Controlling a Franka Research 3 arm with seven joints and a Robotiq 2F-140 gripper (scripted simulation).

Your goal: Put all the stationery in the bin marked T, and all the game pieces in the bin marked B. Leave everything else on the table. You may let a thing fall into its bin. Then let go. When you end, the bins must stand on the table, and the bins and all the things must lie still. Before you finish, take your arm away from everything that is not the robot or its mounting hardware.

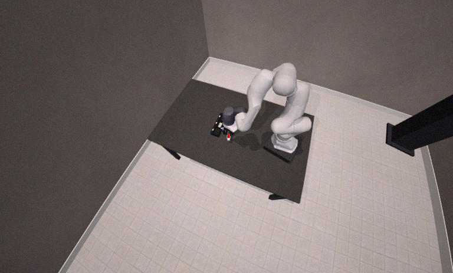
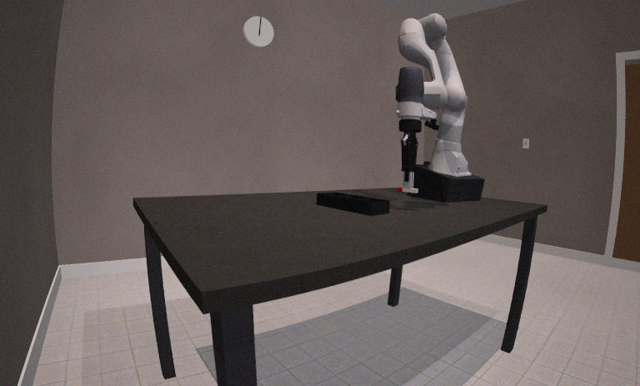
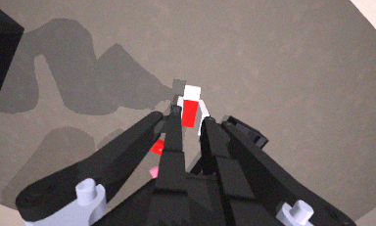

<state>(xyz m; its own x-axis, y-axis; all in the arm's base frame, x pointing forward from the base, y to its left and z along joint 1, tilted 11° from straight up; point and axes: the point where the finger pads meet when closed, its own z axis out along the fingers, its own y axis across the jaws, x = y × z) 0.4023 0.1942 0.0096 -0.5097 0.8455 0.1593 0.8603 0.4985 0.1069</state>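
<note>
My gripper is now 1 cm to the right of the red-and-white eraser and 3 cm above it. Round my hand: pink block 8 cm ahead, 20 cm to the right, 9 cm below; black bin row 16 cm ahead, 9 cm to the right, 8 cm below.
</note>
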